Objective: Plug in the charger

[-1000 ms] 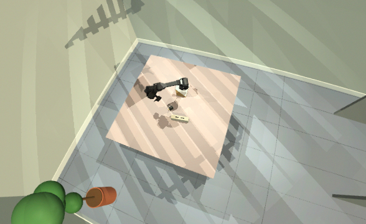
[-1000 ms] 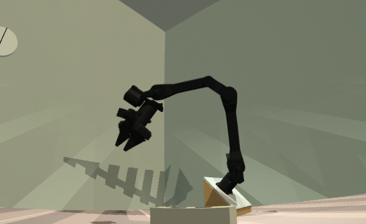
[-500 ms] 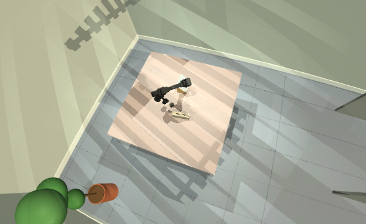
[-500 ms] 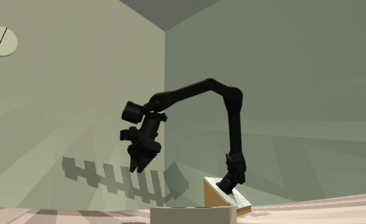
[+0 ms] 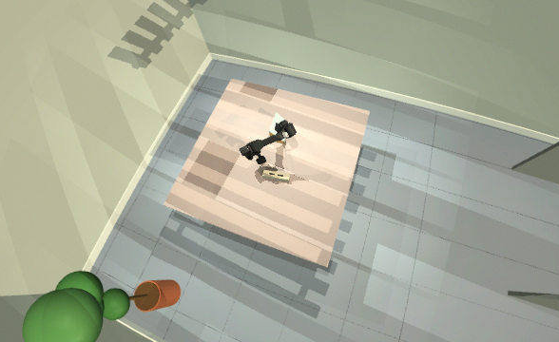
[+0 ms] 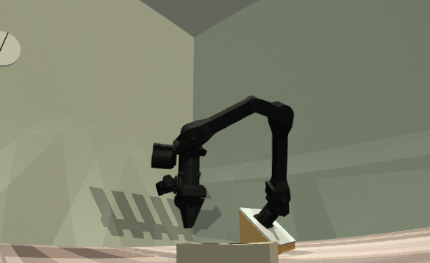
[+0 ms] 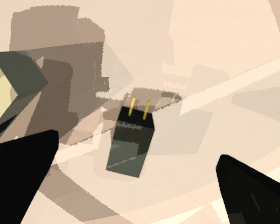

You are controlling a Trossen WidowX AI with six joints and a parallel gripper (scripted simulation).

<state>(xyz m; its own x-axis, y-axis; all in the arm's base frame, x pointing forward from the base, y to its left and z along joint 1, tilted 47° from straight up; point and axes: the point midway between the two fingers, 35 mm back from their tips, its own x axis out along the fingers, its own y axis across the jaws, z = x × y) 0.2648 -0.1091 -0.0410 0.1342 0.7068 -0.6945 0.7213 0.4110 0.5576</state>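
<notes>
Now: the black two-prong charger 70 mm below my gripper tip, 10 mm to the left of it and 10 mm behind it.
</notes>
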